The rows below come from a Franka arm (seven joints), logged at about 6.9 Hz.
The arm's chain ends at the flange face. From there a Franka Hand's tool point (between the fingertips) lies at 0.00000 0.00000 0.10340 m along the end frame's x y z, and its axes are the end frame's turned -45 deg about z.
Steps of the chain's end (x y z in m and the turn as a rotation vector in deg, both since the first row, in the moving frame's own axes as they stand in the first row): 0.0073 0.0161 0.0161 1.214 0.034 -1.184; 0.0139 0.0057 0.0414 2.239 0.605 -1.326; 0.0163 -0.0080 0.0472 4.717 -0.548 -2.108
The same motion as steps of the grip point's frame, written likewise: -0.0046 0.0150 0.0161 0.834 0.882 -1.184; 0.0094 0.0117 0.0413 1.155 2.011 -1.326; 0.0224 -0.0009 0.0468 3.723 2.948 -2.108
